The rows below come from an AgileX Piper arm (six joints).
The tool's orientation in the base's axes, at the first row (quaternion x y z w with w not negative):
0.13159 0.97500 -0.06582 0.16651
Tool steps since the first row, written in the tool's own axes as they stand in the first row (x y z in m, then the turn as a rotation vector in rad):
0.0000 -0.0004 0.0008 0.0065 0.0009 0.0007
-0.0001 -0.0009 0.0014 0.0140 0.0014 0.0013
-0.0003 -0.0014 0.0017 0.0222 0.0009 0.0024
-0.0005 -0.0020 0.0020 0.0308 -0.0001 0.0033
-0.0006 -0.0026 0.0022 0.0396 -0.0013 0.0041
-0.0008 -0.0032 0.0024 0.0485 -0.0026 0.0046
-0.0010 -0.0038 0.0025 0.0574 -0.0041 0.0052
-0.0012 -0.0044 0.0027 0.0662 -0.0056 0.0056
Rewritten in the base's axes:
0.0001 -0.0005 -0.0007 -0.0054 0.0023 -0.0030
0.0003 -0.0011 -0.0012 -0.0119 0.0044 -0.0061
0.0004 -0.0017 -0.0014 -0.0192 0.0057 -0.0099
0.0005 -0.0024 -0.0015 -0.0270 0.0066 -0.0136
0.0005 -0.0030 -0.0016 -0.0351 0.0073 -0.0173
0.0006 -0.0037 -0.0017 -0.0434 0.0081 -0.0207
0.0006 -0.0043 -0.0017 -0.0518 0.0087 -0.0242
0.0007 -0.0050 -0.0017 -0.0601 0.0092 -0.0274

